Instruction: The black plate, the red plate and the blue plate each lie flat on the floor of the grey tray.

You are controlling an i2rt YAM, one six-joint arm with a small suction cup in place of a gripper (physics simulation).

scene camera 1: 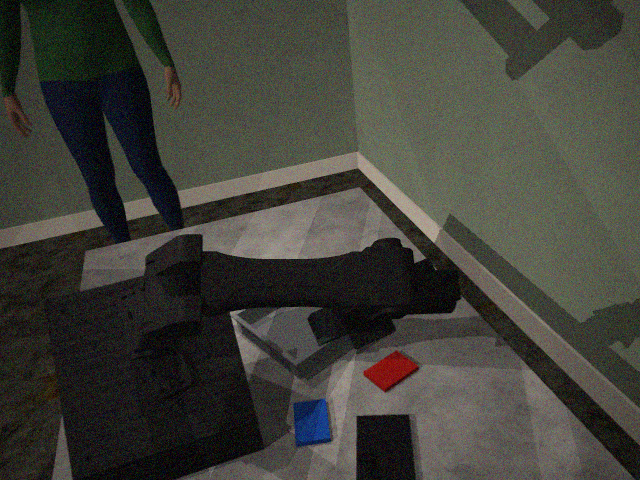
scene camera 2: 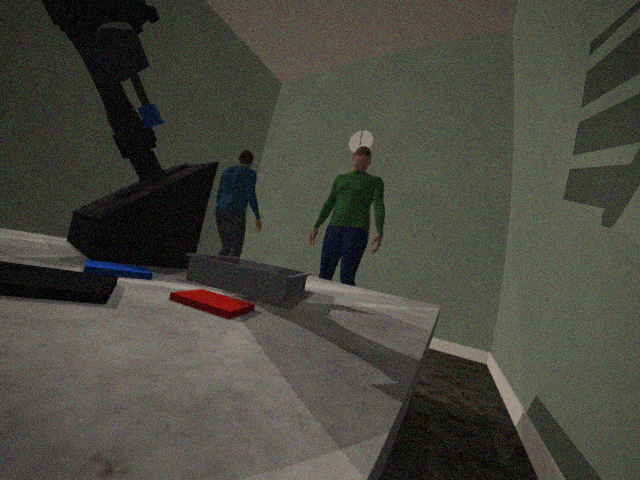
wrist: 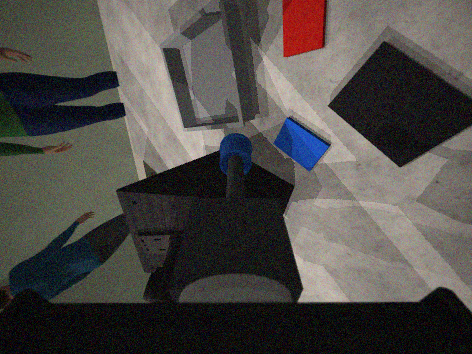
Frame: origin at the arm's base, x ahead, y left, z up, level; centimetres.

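Seen in the pictures: hand, tool point: (scene camera 2: 154,125) (wrist: 235,148); arm's base, link origin: (scene camera 2: 154,181).
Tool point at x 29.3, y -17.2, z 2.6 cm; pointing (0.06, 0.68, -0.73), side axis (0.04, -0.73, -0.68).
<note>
Pixels of each thing's middle, then the offset from my tool point to it.
- black plate, body centre: (scene camera 2: 41,280) (wrist: 393,108) (scene camera 1: 384,448) dx +1.8, dy -8.2, dz -22.9 cm
- red plate, body centre: (scene camera 2: 213,302) (wrist: 303,17) (scene camera 1: 391,370) dx +12.7, dy +7.6, dz -23.0 cm
- blue plate, body centre: (scene camera 1: 311,421) (scene camera 2: 118,269) (wrist: 299,144) dx -7.1, dy +3.7, dz -22.9 cm
- grey tray, body centre: (scene camera 1: 301,322) (scene camera 2: 256,275) (wrist: 205,81) dx +2.1, dy +29.6, dz -21.0 cm
The black plate (scene camera 1: 385,446) (scene camera 2: 56,284) (wrist: 402,105) lies flat on the table, outside the tray. The red plate (scene camera 1: 391,370) (scene camera 2: 211,302) (wrist: 304,27) lies flat on the table beside the tray. The blue plate (scene camera 1: 312,422) (scene camera 2: 117,269) (wrist: 302,144) lies flat between the arm's base and the black plate. The grey tray (scene camera 1: 325,358) (scene camera 2: 242,279) (wrist: 242,65) stands on the table; the arm covers part of it in scene camera 1, and no plate shows in its visible part. My blue suction cup (scene camera 2: 150,115) (wrist: 236,149) is high above the table, holding nothing; the arm hides it in scene camera 1.
The arm's black base block (scene camera 1: 155,413) (scene camera 2: 149,222) stands close beside the tray and the blue plate. A person in green (scene camera 1: 82,41) (scene camera 2: 356,201) and a person in blue (scene camera 2: 236,191) (wrist: 55,265) stand beyond the table. Walls rise behind it.
</note>
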